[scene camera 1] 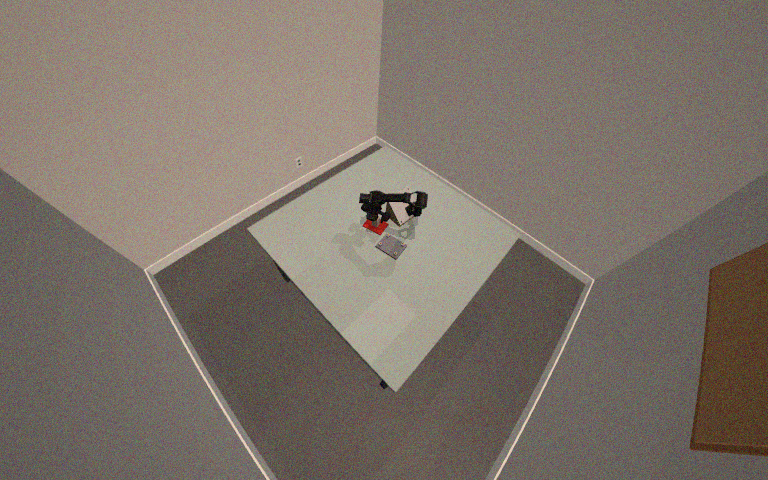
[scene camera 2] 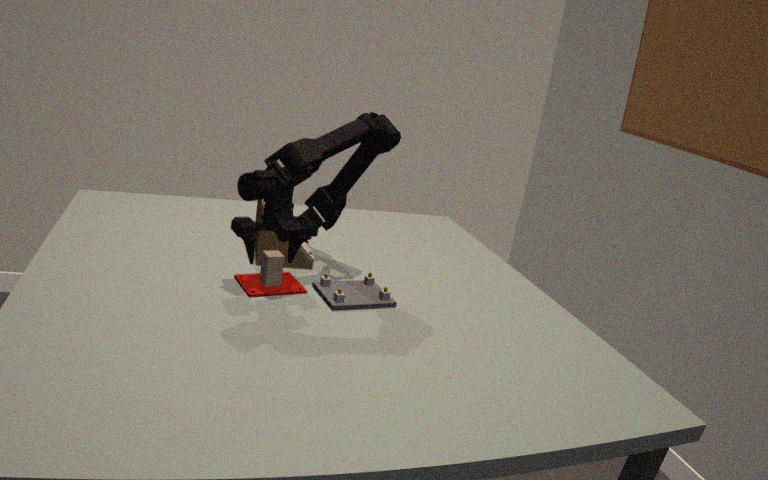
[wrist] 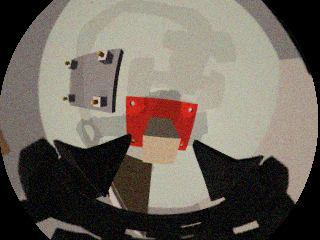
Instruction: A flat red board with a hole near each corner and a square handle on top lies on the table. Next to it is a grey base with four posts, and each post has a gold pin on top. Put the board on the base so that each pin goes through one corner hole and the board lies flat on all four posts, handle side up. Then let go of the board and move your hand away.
Labels:
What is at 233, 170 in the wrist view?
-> My gripper.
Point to a red board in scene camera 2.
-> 270, 281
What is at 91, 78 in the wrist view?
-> A grey base.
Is my gripper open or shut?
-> Open.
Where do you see a grey base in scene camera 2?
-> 358, 296

